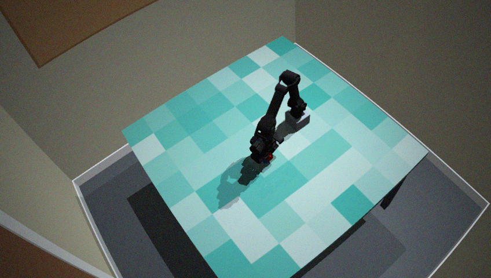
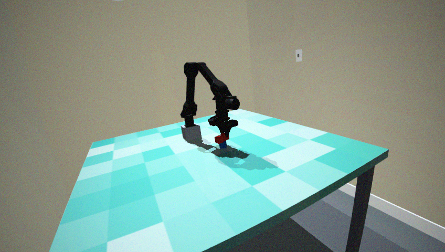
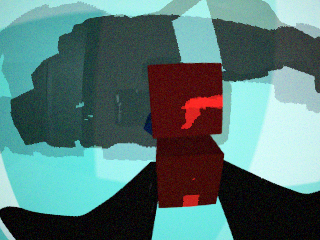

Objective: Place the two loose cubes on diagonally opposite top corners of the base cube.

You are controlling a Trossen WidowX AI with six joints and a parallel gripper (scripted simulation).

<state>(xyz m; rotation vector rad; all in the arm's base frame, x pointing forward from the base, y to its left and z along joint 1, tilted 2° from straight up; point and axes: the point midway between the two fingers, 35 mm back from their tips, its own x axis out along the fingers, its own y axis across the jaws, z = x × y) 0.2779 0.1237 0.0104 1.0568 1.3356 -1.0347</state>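
The blue cube is 10 mm ahead of my gripper tip, 20 mm to the right of it and 40 mm below it.
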